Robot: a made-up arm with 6 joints.
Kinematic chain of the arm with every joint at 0, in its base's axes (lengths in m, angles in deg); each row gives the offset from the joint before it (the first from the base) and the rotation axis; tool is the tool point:
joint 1: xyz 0 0 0.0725 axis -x
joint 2: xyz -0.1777 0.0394 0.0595 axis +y
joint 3: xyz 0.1 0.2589 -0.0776 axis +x
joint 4: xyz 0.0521 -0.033 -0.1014 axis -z
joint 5: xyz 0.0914 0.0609 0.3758 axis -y
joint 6: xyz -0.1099 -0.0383 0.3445 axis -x
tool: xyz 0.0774 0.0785 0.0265
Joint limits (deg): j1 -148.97..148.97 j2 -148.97..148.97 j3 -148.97..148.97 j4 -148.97..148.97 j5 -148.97..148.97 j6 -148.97..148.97
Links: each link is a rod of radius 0.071 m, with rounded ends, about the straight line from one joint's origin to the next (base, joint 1, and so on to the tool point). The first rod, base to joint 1, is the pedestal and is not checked.
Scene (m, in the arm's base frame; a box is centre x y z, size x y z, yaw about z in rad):
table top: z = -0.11
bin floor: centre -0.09 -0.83 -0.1 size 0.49 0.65 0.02 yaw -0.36
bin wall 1: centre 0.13 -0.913 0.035 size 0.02 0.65 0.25 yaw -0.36
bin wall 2: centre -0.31 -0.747 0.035 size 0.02 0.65 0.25 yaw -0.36
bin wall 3: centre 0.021 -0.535 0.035 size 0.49 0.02 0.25 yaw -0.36
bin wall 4: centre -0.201 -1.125 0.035 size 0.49 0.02 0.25 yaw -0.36
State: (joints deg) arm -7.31 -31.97 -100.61 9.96 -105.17 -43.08
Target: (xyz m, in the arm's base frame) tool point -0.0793 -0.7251 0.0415
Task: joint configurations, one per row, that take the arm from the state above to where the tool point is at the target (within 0.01 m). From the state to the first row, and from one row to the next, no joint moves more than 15 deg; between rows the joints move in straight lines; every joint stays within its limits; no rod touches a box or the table.
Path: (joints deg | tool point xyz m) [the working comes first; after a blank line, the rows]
Joints at the target: -115.03 -56.39 -63.04 39.61 -113.79 -51.04
Straight joint move there: clear.

1: -20.77 -35.02 -95.91 13.67 -106.25 -44.07 | 0.3607 0.3104 0.6512
2: -34.24 -38.07 -91.22 17.37 -107.33 -45.07 | 0.3049 0.1202 0.7519
3: -47.70 -41.13 -86.52 21.08 -108.40 -46.06 | 0.2437 -0.0954 0.7828
4: -61.17 -44.18 -81.82 24.78 -109.48 -47.06 | 0.1792 -0.3105 0.7394
5: -74.63 -47.23 -77.13 28.49 -110.56 -48.05 | 0.1129 -0.4994 0.6269
6: -88.10 -50.28 -72.43 32.19 -111.64 -49.05 | 0.0466 -0.6404 0.4588
7: -101.56 -53.33 -67.73 35.90 -112.72 -50.04 | -0.0181 -0.7179 0.2557
8: -115.03 -56.39 -63.04 39.61 -113.79 -51.04 | -0.0794 -0.7251 0.0415

